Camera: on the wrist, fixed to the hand. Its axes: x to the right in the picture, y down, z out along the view.
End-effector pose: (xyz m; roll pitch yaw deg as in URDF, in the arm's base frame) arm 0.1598 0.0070 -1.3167 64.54 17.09 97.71
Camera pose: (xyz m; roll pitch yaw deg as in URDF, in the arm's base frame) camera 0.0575 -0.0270 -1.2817 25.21 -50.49 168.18
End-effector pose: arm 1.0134 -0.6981 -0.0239 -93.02 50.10 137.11
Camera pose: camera 1.1237 -0.6813 -0.0436 101.06 37.09 -24.71
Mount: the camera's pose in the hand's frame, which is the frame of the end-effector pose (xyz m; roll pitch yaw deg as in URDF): -0.0294 0.0704 -0.0838 -0.22 11.39 91.37
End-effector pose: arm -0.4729 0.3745 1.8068 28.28 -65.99 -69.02
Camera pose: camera -0.3690 0.3876 1.7635 -67.46 -5.55 37.01
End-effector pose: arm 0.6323 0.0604 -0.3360 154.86 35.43 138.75
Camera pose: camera 0.6228 0.1062 -0.2328 138.56 -29.90 70.83
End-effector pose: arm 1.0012 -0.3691 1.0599 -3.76 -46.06 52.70
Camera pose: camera 0.9758 -0.2955 0.9775 -47.39 11.43 132.60
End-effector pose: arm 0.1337 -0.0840 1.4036 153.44 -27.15 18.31
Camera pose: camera 0.0708 -0.1317 1.4849 -146.73 -32.44 -92.62
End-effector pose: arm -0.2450 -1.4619 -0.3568 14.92 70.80 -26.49
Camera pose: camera -0.2668 -1.3509 -0.3497 70.33 -2.43 60.62
